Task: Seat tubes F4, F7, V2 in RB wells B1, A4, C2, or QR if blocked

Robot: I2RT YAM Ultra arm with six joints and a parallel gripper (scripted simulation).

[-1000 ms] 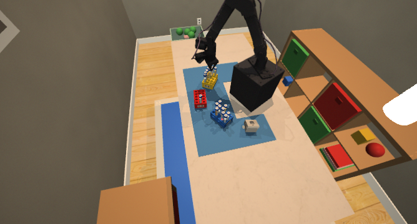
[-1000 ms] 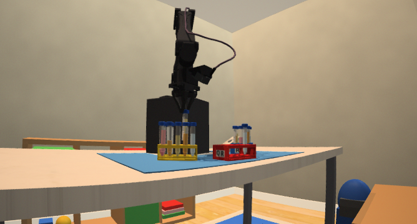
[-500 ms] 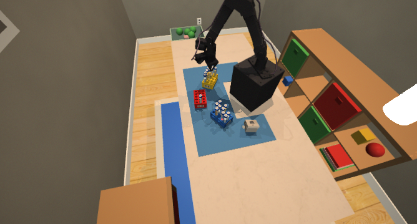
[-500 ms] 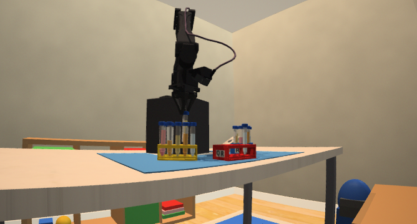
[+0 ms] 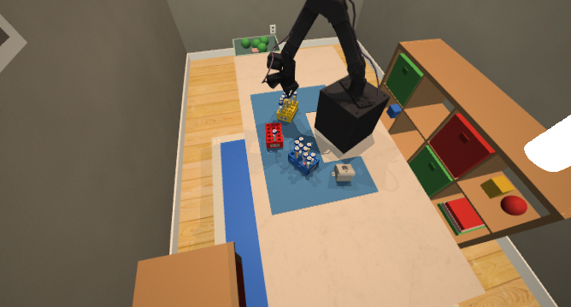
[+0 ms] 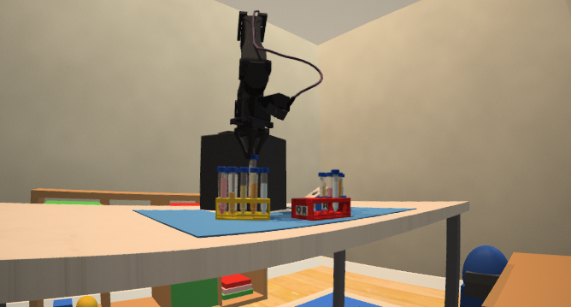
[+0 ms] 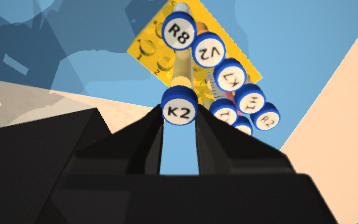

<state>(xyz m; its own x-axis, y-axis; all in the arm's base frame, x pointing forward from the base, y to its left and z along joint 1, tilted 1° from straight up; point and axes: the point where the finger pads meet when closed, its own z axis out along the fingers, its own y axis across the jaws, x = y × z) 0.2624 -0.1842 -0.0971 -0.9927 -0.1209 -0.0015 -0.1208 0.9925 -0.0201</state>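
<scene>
My gripper is now 60 mm above the tube and 10 mm short of it. Round my hand: red rack: 130 mm to the left, 130 mm below, 120 mm ahead; tube R8: 90 mm below, 40 mm ahead; rack RB: 130 mm below, 20 mm to the right, 10 mm behind.
</scene>
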